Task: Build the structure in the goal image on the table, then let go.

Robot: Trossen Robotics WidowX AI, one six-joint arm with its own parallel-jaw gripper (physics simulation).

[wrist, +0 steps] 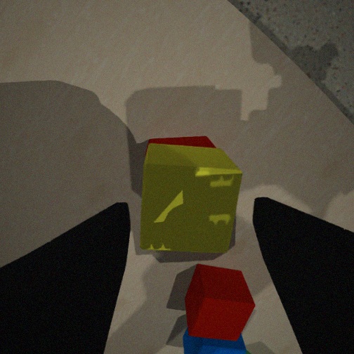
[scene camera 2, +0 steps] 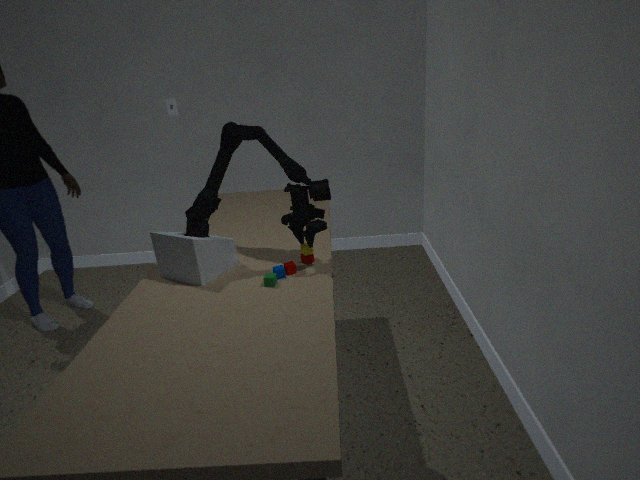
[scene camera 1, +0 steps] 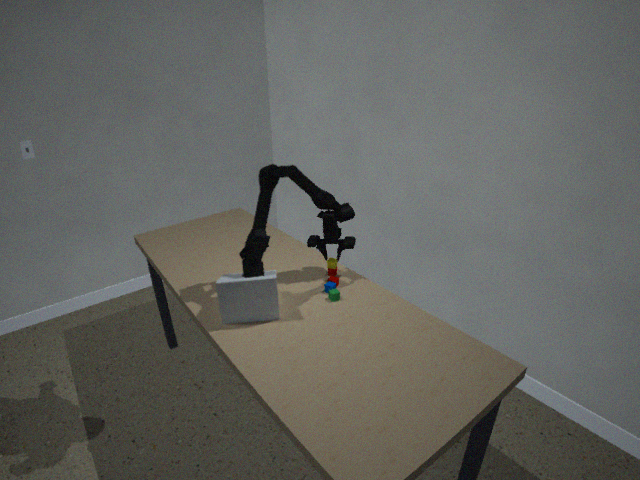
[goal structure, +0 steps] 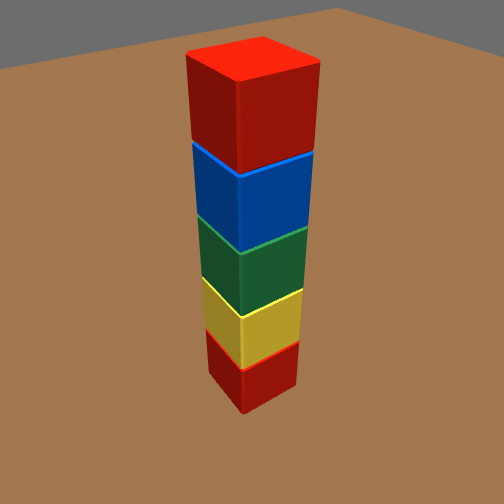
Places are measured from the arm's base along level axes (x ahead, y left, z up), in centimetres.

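Pixels of known places: gripper, fingertip midpoint: (scene camera 2: 306, 245) (scene camera 1: 332, 260); arm's base, link origin: (scene camera 2: 196, 236) (scene camera 1: 253, 275).
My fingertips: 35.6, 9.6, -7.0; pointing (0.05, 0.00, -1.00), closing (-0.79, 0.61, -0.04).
Ahead of a thing's pixels: the offset from my fingertips to its middle, as dx, dy, dz. Level surfaces: height alone.
A yellow cube @[+0.0, +0.2, -1.4] (scene camera 1: 332, 264) (scene camera 2: 307, 250) (wrist: 187, 210) sits on top of a red cube @[-0.2, -0.1, -4.7] (scene camera 1: 332, 272) (scene camera 2: 307, 259) (wrist: 182, 141), which is mostly hidden under it in the wrist view. My gripper (scene camera 1: 332, 257) (scene camera 2: 307, 243) is partly open and points down, just above the stack. In the wrist view a gap shows between each finger and the yellow cube. A second red cube @[-4.0, -8.5, -4.6] (scene camera 1: 333, 281) (scene camera 2: 290, 267) (wrist: 217, 305), a blue cube @[-6.8, -11.7, -4.6] (scene camera 1: 329, 287) (scene camera 2: 279, 271) (wrist: 215, 346) and a green cube @[-7.9, -17.3, -4.6] (scene camera 1: 334, 295) (scene camera 2: 270, 280) lie near the stack.
The arm stands on a white box (scene camera 1: 248, 299) (scene camera 2: 180, 258) on the wooden table @[dz -6.3] (scene camera 1: 361, 361) (scene camera 2: 232, 361). The stack is near the table's far long edge, beside the wall. A person (scene camera 2: 25, 175) stands left of the table in scene camera 2.
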